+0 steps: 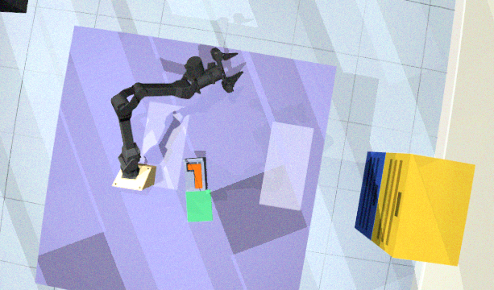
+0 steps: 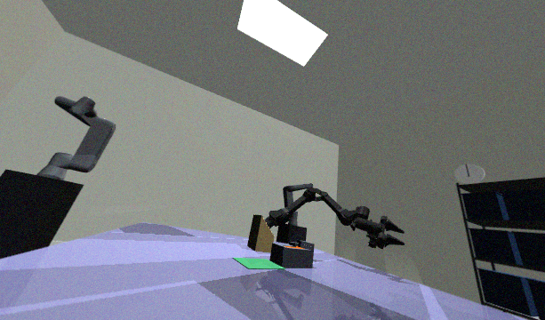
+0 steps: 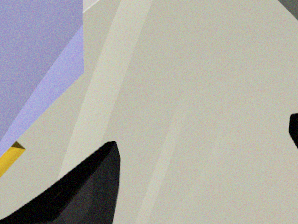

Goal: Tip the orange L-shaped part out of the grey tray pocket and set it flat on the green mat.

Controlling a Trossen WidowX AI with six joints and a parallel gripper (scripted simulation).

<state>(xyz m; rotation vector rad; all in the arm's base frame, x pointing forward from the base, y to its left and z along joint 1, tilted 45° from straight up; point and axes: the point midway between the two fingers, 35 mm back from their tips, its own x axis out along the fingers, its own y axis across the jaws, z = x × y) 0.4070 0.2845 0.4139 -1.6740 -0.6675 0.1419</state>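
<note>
Right now the orange L-shaped part is 16 cm behind my gripper tip, 49 cm to the right of it and 13 cm below it. Round my gripper tip: green mat 14 cm behind, 65 cm to the right, 20 cm below.
</note>
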